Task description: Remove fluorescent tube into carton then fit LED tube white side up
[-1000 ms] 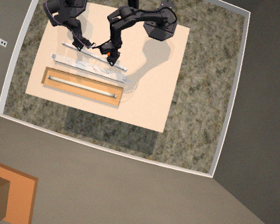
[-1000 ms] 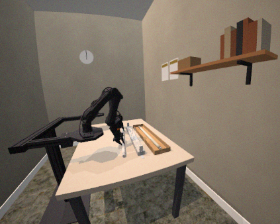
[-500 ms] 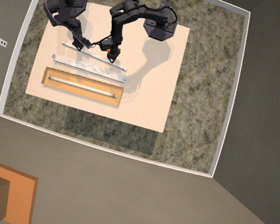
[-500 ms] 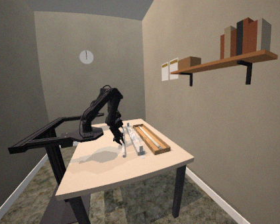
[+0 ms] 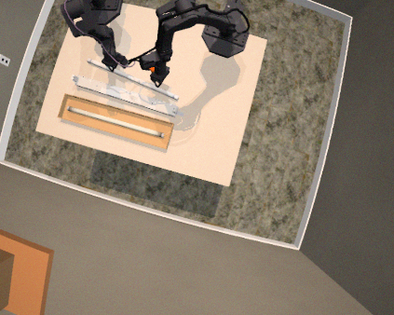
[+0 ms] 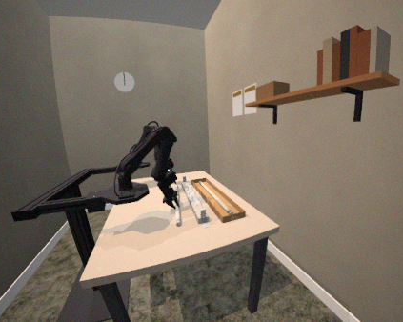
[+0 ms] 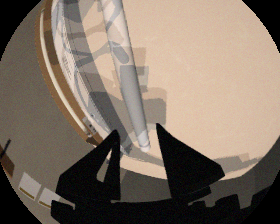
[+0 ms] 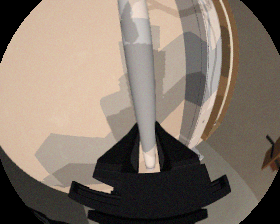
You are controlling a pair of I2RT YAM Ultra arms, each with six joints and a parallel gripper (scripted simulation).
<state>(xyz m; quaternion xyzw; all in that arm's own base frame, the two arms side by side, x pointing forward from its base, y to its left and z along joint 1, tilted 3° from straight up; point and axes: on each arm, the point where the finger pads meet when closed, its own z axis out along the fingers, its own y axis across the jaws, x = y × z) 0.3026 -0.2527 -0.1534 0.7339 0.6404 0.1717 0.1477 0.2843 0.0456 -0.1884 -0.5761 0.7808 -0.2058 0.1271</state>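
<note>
Now: the LED tube 20 mm ahead of my right hand, 120 mm to the left of it and 10 mm below it. Also, from my right hand: carton 280 mm ahead, 100 mm to the left; light fixture 130 mm ahead, 110 mm to the left, 30 mm above; old fluorescent tube 290 mm ahead, 100 mm to the left.
</note>
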